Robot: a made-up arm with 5 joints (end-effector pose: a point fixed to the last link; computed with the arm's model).
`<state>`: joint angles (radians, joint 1 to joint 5).
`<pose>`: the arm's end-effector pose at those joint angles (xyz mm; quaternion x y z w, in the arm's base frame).
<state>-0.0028 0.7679 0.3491 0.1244 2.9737</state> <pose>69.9 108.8 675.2 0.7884 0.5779 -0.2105 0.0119</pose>
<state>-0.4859 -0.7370 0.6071 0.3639 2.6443</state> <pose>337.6 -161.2 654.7 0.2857 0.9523 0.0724 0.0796</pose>
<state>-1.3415 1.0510 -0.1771 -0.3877 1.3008</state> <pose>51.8 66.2 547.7 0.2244 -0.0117 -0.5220 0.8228</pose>
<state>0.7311 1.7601 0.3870 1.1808 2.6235</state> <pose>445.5 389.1 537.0 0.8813 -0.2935 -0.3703 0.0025</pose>
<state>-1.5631 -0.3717 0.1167 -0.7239 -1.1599</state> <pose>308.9 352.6 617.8 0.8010 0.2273 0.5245 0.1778</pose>
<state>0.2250 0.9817 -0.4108 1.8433 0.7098</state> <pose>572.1 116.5 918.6 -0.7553 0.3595 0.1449 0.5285</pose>
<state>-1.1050 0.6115 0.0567 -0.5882 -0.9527</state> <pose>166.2 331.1 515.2 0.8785 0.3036 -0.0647 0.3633</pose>
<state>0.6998 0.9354 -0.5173 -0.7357 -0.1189</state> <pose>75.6 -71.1 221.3 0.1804 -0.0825 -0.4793 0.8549</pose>
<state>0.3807 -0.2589 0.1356 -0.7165 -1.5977</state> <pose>246.2 -146.2 295.9 0.3599 0.6790 0.0464 0.6381</pose>
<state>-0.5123 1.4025 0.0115 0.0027 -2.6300</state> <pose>91.6 265.4 789.1 -0.8658 -0.4077 0.2370 0.1674</pose>
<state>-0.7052 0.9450 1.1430 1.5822 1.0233</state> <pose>236.2 190.1 1045.3 -0.8366 0.0879 -0.1969 0.5036</pose>
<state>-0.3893 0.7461 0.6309 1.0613 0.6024</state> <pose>115.5 -29.0 911.0 -0.6054 -0.0992 -0.2743 0.7405</pose>
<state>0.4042 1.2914 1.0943 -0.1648 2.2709</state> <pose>36.4 101.7 520.8 0.8411 0.4825 -0.0436 0.2404</pose>
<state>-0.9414 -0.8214 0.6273 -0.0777 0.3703</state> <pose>725.2 42.3 550.8 0.4813 -0.5607 0.1321 0.6607</pose>
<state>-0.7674 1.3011 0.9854 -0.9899 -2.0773</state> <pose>301.3 239.6 368.4 0.8955 0.1422 0.0602 0.4174</pose>
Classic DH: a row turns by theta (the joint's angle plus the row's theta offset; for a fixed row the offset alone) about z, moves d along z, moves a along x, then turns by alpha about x. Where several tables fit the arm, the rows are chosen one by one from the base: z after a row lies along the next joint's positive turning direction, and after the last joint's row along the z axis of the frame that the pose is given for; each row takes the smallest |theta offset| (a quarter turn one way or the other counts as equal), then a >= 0, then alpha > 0; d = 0 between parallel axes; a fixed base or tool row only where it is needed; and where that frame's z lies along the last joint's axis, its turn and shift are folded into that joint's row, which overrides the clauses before.
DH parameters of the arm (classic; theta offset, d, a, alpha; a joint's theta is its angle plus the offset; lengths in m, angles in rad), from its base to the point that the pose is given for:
base (fixed): -1.5708 0.609 0.027 1.5708
joint 1: 0 -0.355 -0.175 1.5708
joint 2: -1.5708 -0.008 0.031 -1.5708
joint 3: -1.5708 -0.021 0.036 1.5708
joint 4: 0.259 -0.0651 0.0854 -1.0804
joint 5: 1.4467 0.396 0.1147 -1.3429
tool (fixed): 0.5047 -0.1179 0 0

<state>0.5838 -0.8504 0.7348 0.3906 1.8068</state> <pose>456.3 -14.3 792.8 -0.2423 -0.8342 0.4745 0.1422</pose>
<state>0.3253 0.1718 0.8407 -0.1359 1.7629</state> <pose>282.1 -174.6 688.6 -0.4660 -0.8418 0.0971 0.2547</pose>
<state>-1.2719 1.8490 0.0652 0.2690 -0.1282</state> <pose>-36.2 97.4 872.9 0.3065 0.5562 -0.5946 0.4931</pose>
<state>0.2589 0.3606 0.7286 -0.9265 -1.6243</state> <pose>410.3 -57.1 207.9 0.4975 0.3449 0.1737 0.7767</pose>
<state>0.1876 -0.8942 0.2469 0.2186 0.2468</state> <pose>697.7 -77.0 604.8 -0.1372 -0.2311 0.4554 0.8487</pose>
